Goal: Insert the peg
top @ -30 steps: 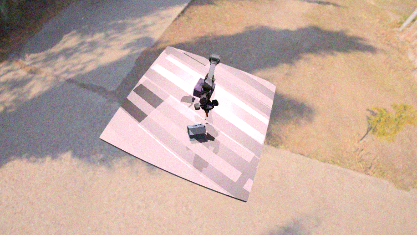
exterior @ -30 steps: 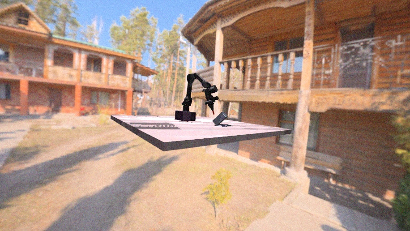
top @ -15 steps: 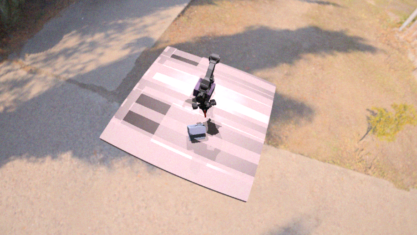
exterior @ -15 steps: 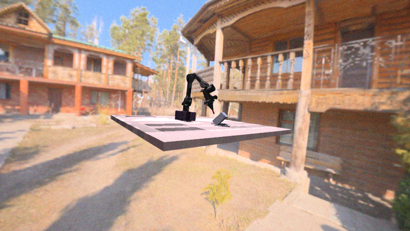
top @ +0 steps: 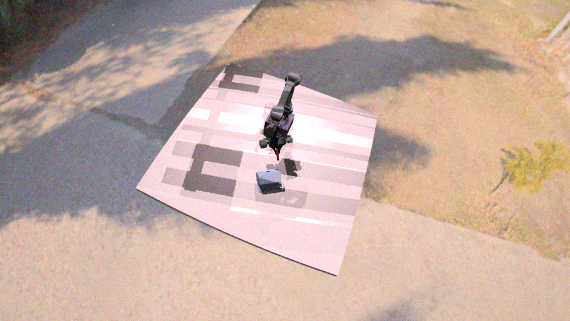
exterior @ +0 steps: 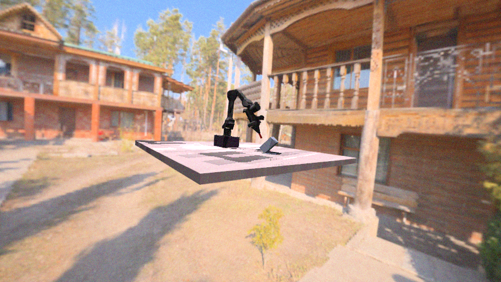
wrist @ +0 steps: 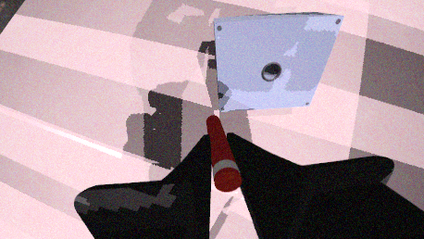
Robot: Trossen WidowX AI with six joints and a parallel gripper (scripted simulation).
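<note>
Now: gripper tip 11 cm short of the grey sloped panel, 3 cm to the left of it and 8 cm above it. Also, from my gripper tip: round red peg (1 cm behind, 1 cm to the right, 1 cm above).
</note>
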